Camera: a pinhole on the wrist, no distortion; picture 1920 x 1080 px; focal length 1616.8 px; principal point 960.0 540.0 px. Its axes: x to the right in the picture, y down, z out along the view. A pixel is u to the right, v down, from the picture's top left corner.
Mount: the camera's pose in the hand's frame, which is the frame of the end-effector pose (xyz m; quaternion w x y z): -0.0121 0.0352 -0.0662 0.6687 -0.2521 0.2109 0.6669
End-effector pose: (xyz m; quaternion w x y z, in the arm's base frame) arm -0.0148 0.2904 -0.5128 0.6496 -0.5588 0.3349 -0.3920
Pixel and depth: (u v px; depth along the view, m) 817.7 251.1 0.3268
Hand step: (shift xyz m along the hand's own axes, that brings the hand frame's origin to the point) 0.0279 0.2157 0.2110
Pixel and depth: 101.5 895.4 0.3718
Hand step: -0.1181 0.1087 0.3428
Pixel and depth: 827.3 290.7 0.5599
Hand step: 0.0428 0.3468 0.4060
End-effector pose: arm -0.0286 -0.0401 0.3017 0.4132 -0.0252 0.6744 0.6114
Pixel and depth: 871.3 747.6 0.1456
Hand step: -0.0388 0.1187 0.0518
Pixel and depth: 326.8 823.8 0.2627
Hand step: -0.0746 0.1161 0.2008
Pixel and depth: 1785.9 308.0 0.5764
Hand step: 0.0456 0.6244 0.2082
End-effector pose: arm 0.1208 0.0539 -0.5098 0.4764 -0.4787 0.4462 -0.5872
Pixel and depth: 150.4 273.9 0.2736
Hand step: 0.0151 0.0975 0.2355
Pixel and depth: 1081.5 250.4 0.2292
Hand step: 0.0168 0.1912 0.1051
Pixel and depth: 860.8 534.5 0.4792
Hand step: -0.0371 0.3085 0.3277
